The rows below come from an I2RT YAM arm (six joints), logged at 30 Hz.
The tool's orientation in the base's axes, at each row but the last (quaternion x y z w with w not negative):
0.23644, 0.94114, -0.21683, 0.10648
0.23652, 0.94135, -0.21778, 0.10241
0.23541, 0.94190, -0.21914, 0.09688
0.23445, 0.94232, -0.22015, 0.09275
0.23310, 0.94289, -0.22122, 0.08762
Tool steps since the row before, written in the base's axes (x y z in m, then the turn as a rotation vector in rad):
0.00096, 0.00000, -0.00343, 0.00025, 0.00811, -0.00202
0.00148, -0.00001, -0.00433, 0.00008, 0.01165, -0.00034
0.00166, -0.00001, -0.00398, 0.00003, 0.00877, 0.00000
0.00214, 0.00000, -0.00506, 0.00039, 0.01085, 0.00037
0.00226, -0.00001, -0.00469, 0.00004, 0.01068, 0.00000
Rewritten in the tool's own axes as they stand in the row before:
0.00021, 0.00170, 0.00312, 0.00363, 0.00729, -0.00191
-0.00001, 0.00228, 0.00397, 0.00470, 0.00940, -0.00503
-0.00031, 0.00226, 0.00366, 0.00349, 0.00697, -0.00402
-0.00046, 0.00291, 0.00464, 0.00391, 0.00866, -0.00527
-0.00073, 0.00284, 0.00430, 0.00425, 0.00849, -0.00489

